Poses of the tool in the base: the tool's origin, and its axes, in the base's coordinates. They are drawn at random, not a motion.
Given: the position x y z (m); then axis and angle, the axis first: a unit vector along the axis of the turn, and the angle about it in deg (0 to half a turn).
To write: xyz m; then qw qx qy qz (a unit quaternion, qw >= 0). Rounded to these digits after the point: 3 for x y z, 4 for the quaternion.
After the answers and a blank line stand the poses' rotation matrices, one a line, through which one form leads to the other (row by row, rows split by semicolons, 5 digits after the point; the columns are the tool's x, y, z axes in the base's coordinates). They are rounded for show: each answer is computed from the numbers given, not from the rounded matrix.
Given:
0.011 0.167 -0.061 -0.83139 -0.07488 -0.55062 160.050
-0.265 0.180 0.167 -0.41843 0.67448 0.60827 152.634
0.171 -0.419 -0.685 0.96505 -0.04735 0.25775 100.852
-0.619 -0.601 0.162 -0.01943 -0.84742 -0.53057 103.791
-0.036 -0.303 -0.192 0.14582 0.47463 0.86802 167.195
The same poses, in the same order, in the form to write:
0.011 0.167 -0.061 0.1732 -0.8188 -0.0737 -0.5423
-0.265 0.180 0.167 0.2365 -0.4066 0.6553 0.5910
0.171 -0.419 -0.685 0.6371 0.7439 -0.0365 0.1987
-0.619 -0.601 0.162 0.6171 -0.0153 -0.6668 -0.4175
-0.036 -0.303 -0.192 0.1115 0.1449 0.4717 0.8626

0.40095 0.30864 0.86254; -0.06710 -0.92911 0.36366; 0.91364 -0.20368 -0.35182
-0.55751 -0.81247 -0.17051; -0.25326 -0.02915 0.96696; -0.79059 0.58228 -0.18951
0.91839 -0.30744 0.24907; 0.19884 -0.18561 -0.96229; 0.34208 0.93329 -0.10933
-0.23791 0.53566 -0.81022; -0.49488 0.65092 0.57566; 0.83576 0.53792 0.11023
-0.93313 -0.05568 0.35520; 0.32908 -0.53018 0.78142; 0.14481 0.84605 0.51306

